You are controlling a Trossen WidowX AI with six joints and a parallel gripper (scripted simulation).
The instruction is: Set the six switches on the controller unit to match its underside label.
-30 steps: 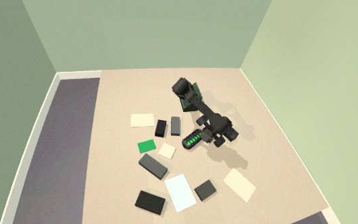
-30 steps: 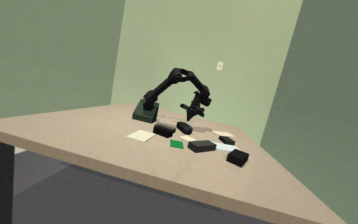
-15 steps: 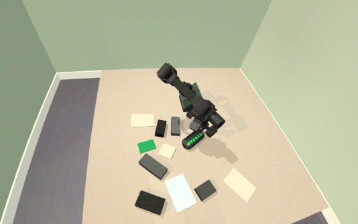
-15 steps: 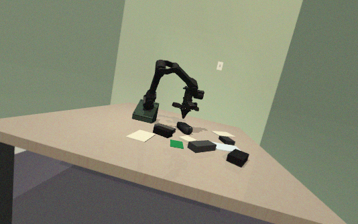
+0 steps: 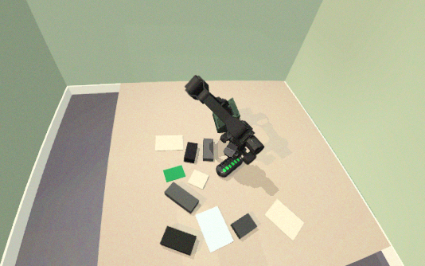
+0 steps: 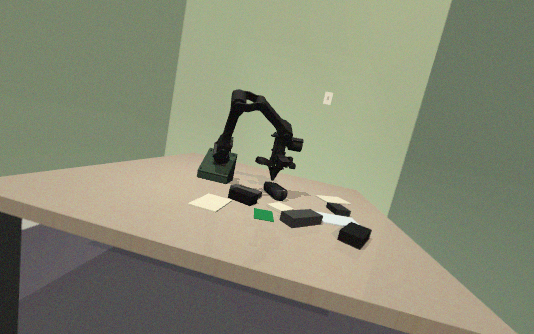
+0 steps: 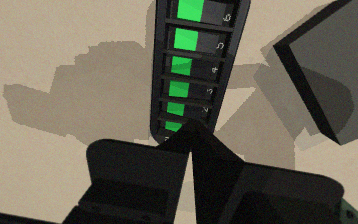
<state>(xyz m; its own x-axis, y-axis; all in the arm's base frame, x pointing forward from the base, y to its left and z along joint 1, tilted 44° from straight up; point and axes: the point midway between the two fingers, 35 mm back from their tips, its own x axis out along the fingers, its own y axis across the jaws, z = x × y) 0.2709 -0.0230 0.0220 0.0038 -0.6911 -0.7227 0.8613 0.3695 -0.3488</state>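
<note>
The cream tile is 7 cm ahead of my gripper tip, 19 cm to the right of it and 6 cm below it. Also, from my gripper tip: green card 2 cm ahead, 30 cm to the right, 6 cm below; grey module 9 cm behind, 11 cm to the right, 5 cm below; black block 8 cm behind, 20 cm to the right, 5 cm below.
</note>
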